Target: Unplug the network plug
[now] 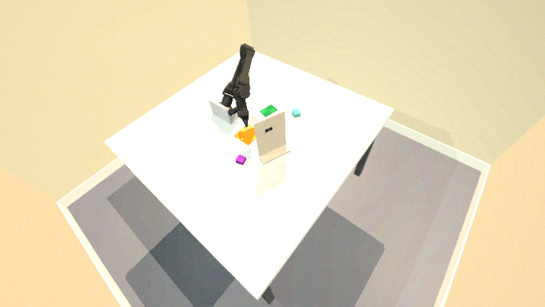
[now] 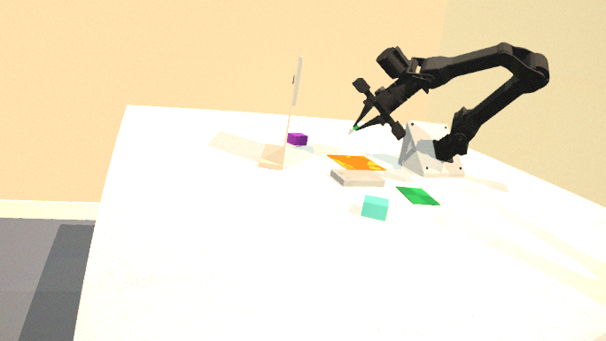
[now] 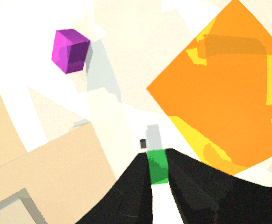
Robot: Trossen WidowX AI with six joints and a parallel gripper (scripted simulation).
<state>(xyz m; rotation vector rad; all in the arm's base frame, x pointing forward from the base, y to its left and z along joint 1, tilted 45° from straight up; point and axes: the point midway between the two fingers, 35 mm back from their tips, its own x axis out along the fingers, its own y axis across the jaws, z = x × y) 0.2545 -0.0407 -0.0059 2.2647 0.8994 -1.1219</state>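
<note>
Now: gripper tip 9 cm above the orange square, 2 cm past it and 1 cm to the right of it. From my gripper tip the other things lie so: beige panel: 19 cm ahead, 3 cm above, 2 cm to the left; then network plug: right at my gripper tip.
</note>
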